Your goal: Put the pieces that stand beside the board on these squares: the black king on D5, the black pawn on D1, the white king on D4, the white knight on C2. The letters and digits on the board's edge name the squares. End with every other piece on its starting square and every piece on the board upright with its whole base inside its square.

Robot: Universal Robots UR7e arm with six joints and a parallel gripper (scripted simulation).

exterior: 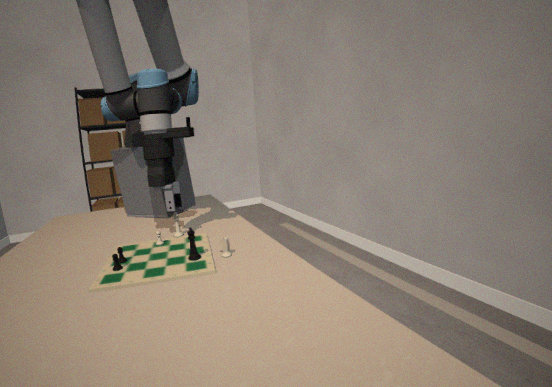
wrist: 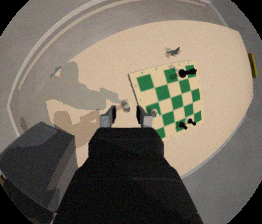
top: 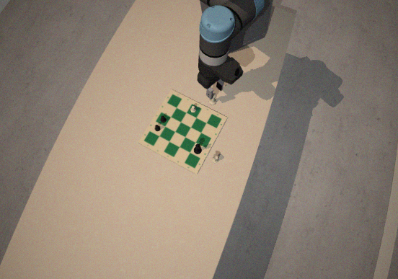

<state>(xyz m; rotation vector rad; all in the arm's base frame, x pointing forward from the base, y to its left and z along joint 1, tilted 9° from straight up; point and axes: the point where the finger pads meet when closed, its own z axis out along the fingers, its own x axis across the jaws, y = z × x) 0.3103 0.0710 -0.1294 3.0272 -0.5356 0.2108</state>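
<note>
Now: the white king 60 mm below my hand. Round my hand: board: 140 mm ahead, 90 mm below, 40 mm to the right; then small white piece: 70 mm below, 60 mm ahead, 40 mm to the right; then black king: 180 mm ahead, 50 mm below, 30 mm to the left.
</note>
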